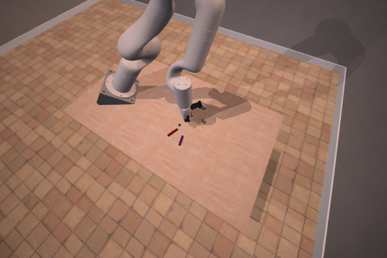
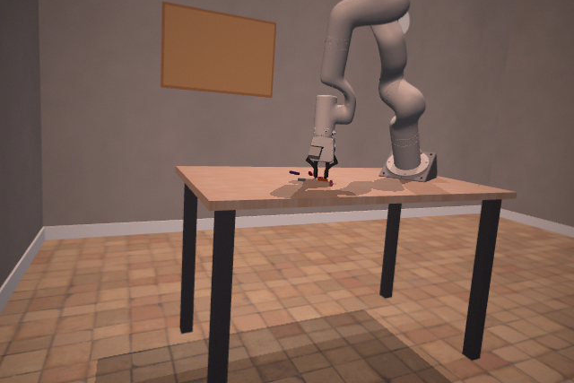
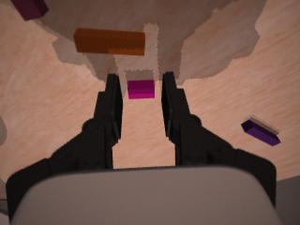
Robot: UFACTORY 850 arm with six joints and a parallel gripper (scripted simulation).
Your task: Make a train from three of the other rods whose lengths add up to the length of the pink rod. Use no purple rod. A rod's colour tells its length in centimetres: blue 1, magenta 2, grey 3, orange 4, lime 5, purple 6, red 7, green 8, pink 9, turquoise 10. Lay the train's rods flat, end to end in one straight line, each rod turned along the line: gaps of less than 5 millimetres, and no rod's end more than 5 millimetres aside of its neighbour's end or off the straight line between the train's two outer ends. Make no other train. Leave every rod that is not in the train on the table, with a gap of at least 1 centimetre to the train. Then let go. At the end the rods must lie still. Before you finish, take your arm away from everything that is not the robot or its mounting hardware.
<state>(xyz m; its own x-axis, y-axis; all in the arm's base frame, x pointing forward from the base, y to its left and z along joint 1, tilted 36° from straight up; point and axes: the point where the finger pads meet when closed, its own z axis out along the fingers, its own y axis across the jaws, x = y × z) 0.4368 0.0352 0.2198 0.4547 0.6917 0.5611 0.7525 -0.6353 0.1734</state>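
The magenta rod lies 2 cm below my hand. Round my hand: blue rod 6 cm to the right, 2 cm below; grey rod 10 cm ahead, 5 cm to the left, 2 cm below; orange rod 4 cm to the left, 2 cm below, 1 cm ahead.
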